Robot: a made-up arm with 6 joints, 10 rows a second.
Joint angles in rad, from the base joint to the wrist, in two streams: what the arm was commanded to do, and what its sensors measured. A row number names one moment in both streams.
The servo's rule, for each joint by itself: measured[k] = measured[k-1] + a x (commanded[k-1-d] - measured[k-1]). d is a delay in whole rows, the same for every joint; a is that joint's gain. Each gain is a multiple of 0.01, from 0.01 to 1. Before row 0 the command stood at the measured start. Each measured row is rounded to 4 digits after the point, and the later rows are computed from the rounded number. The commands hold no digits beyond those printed.
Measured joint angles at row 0: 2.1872 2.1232 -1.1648 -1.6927 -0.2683 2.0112
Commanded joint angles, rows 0 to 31: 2.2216 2.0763 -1.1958 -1.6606 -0.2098 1.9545; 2.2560 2.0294 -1.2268 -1.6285 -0.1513 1.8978; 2.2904 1.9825 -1.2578 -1.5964 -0.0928 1.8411; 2.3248 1.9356 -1.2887 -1.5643 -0.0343 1.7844; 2.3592 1.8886 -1.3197 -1.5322 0.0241 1.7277; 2.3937 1.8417 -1.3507 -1.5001 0.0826 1.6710; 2.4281 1.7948 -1.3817 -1.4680 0.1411 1.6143; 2.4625 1.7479 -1.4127 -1.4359 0.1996 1.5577; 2.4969 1.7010 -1.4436 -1.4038 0.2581 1.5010; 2.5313 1.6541 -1.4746 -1.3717 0.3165 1.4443; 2.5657 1.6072 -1.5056 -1.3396 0.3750 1.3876; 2.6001 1.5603 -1.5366 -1.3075 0.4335 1.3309; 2.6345 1.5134 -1.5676 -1.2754 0.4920 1.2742; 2.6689 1.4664 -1.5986 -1.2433 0.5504 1.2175; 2.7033 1.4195 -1.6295 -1.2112 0.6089 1.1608; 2.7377 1.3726 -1.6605 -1.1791 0.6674 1.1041; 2.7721 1.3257 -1.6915 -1.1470 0.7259 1.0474; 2.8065 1.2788 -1.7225 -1.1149 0.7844 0.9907; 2.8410 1.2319 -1.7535 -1.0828 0.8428 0.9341; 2.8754 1.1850 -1.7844 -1.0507 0.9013 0.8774; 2.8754 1.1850 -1.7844 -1.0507 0.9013 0.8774; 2.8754 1.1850 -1.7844 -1.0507 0.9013 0.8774; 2.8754 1.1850 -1.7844 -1.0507 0.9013 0.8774; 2.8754 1.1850 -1.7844 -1.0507 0.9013 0.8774; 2.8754 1.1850 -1.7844 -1.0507 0.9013 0.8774; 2.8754 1.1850 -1.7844 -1.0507 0.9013 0.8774; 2.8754 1.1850 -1.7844 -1.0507 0.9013 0.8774; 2.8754 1.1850 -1.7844 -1.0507 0.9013 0.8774; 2.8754 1.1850 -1.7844 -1.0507 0.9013 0.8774; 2.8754 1.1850 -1.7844 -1.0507 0.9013 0.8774; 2.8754 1.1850 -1.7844 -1.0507 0.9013 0.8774; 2.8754 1.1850 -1.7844 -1.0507 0.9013 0.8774
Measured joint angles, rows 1 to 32: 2.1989 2.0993 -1.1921 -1.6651 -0.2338 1.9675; 2.2183 2.0637 -1.2226 -1.6336 -0.1851 1.9138; 2.2428 2.0223 -1.2536 -1.6016 -0.1306 1.8578; 2.2707 1.9781 -1.2845 -1.5695 -0.0738 1.8013; 2.3008 1.9325 -1.3155 -1.5374 -0.0160 1.7446; 2.3324 1.8862 -1.3465 -1.5053 0.0422 1.6879; 2.3649 1.8396 -1.3775 -1.4732 0.1006 1.6312; 2.3981 1.7928 -1.4085 -1.4411 0.1590 1.5746; 2.4317 1.7460 -1.4394 -1.4090 0.2175 1.5179; 2.4656 1.6991 -1.4704 -1.3769 0.2759 1.4612; 2.4996 1.6522 -1.5014 -1.3448 0.3344 1.4045; 2.5338 1.6053 -1.5324 -1.3127 0.3929 1.3478; 2.5680 1.5584 -1.5634 -1.2806 0.4514 1.2911; 2.6023 1.5115 -1.5944 -1.2485 0.5098 1.2344; 2.6366 1.4646 -1.6253 -1.2164 0.5683 1.1777; 2.6710 1.4177 -1.6563 -1.1843 0.6268 1.1210; 2.7054 1.3708 -1.6873 -1.1522 0.6853 1.0643; 2.7398 1.3239 -1.7183 -1.1201 0.7438 1.0076; 2.7742 1.2770 -1.7493 -1.0880 0.8022 0.9510; 2.8086 1.2301 -1.7802 -1.0559 0.8607 0.8943; 2.8313 1.2071 -1.7839 -1.0514 0.8847 0.8813; 2.8463 1.1958 -1.7843 -1.0508 0.8945 0.8783; 2.8562 1.1903 -1.7844 -1.0507 0.8985 0.8776; 2.8627 1.1876 -1.7844 -1.0507 0.9002 0.8774; 2.8670 1.1863 -1.7844 -1.0507 0.9008 0.8774; 2.8699 1.1856 -1.7844 -1.0507 0.9011 0.8774; 2.8718 1.1853 -1.7844 -1.0507 0.9012 0.8774; 2.8730 1.1851 -1.7844 -1.0507 0.9013 0.8774; 2.8738 1.1850 -1.7844 -1.0507 0.9013 0.8774; 2.8743 1.1850 -1.7844 -1.0507 0.9013 0.8774; 2.8747 1.1850 -1.7844 -1.0507 0.9013 0.8774; 2.8749 1.1850 -1.7844 -1.0507 0.9013 0.8774
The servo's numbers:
d 0
a 0.34 0.51 0.88 0.86 0.59 0.77

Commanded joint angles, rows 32 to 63: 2.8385 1.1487 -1.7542 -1.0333 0.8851 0.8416; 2.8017 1.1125 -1.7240 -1.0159 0.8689 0.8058; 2.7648 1.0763 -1.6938 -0.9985 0.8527 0.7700; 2.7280 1.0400 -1.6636 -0.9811 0.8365 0.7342; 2.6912 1.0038 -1.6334 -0.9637 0.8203 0.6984; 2.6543 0.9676 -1.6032 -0.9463 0.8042 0.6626; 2.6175 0.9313 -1.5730 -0.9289 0.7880 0.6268; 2.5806 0.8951 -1.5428 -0.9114 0.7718 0.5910; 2.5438 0.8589 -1.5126 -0.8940 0.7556 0.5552; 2.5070 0.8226 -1.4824 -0.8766 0.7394 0.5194; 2.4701 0.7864 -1.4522 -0.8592 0.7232 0.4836; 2.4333 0.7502 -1.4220 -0.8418 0.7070 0.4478; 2.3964 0.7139 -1.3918 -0.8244 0.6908 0.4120; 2.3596 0.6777 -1.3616 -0.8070 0.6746 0.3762; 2.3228 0.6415 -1.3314 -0.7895 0.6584 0.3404; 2.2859 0.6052 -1.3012 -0.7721 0.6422 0.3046; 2.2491 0.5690 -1.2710 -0.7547 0.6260 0.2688; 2.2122 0.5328 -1.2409 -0.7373 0.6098 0.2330; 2.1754 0.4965 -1.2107 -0.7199 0.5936 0.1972; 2.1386 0.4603 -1.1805 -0.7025 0.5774 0.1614; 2.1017 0.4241 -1.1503 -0.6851 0.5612 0.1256; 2.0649 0.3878 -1.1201 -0.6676 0.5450 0.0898; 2.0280 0.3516 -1.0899 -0.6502 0.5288 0.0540; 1.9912 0.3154 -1.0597 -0.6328 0.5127 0.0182; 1.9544 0.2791 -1.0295 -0.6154 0.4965 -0.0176; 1.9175 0.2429 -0.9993 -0.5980 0.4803 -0.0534; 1.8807 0.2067 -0.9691 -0.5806 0.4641 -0.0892; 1.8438 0.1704 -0.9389 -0.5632 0.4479 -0.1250; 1.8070 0.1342 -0.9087 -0.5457 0.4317 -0.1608; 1.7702 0.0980 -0.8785 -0.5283 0.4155 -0.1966; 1.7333 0.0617 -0.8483 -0.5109 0.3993 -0.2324; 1.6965 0.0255 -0.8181 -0.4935 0.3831 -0.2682
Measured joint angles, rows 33 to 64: 2.8625 1.1665 -1.7578 -1.0357 0.8917 0.8498; 2.8418 1.1390 -1.7281 -1.0187 0.8782 0.8159; 2.8156 1.1070 -1.6979 -1.0013 0.8632 0.7806; 2.7858 1.0728 -1.6677 -0.9839 0.8474 0.7449; 2.7536 1.0376 -1.6375 -0.9665 0.8314 0.7091; 2.7198 1.0019 -1.6073 -0.9491 0.8154 0.6733; 2.6850 0.9659 -1.5771 -0.9317 0.7992 0.6375; 2.6495 0.9298 -1.5469 -0.9142 0.7830 0.6017; 2.6136 0.8936 -1.5167 -0.8968 0.7668 0.5659; 2.5774 0.8574 -1.4865 -0.8794 0.7506 0.5301; 2.5409 0.8212 -1.4563 -0.8620 0.7344 0.4943; 2.5043 0.7850 -1.4261 -0.8446 0.7182 0.4585; 2.4676 0.7487 -1.3959 -0.8272 0.7020 0.4227; 2.4309 0.7125 -1.3657 -0.8098 0.6858 0.3869; 2.3941 0.6763 -1.3355 -0.7923 0.6696 0.3511; 2.3573 0.6400 -1.3053 -0.7749 0.6534 0.3153; 2.3205 0.6038 -1.2751 -0.7575 0.6372 0.2795; 2.2837 0.5676 -1.2450 -0.7401 0.6210 0.2437; 2.2469 0.5313 -1.2148 -0.7227 0.6048 0.2079; 2.2101 0.4951 -1.1846 -0.7053 0.5886 0.1721; 2.1732 0.4589 -1.1544 -0.6879 0.5724 0.1363; 2.1364 0.4226 -1.1242 -0.6704 0.5562 0.1005; 2.0995 0.3864 -1.0940 -0.6530 0.5400 0.0647; 2.0627 0.3502 -1.0638 -0.6356 0.5239 0.0289; 2.0259 0.3139 -1.0336 -0.6182 0.5077 -0.0069; 1.9890 0.2777 -1.0034 -0.6008 0.4915 -0.0427; 1.9522 0.2415 -0.9732 -0.5834 0.4753 -0.0785; 1.9153 0.2052 -0.9430 -0.5660 0.4591 -0.1143; 1.8785 0.1690 -0.9128 -0.5485 0.4429 -0.1501; 1.8417 0.1328 -0.8826 -0.5311 0.4267 -0.1859; 1.8048 0.0965 -0.8524 -0.5137 0.4105 -0.2217; 1.7680 0.0603 -0.8222 -0.4963 0.3943 -0.2575
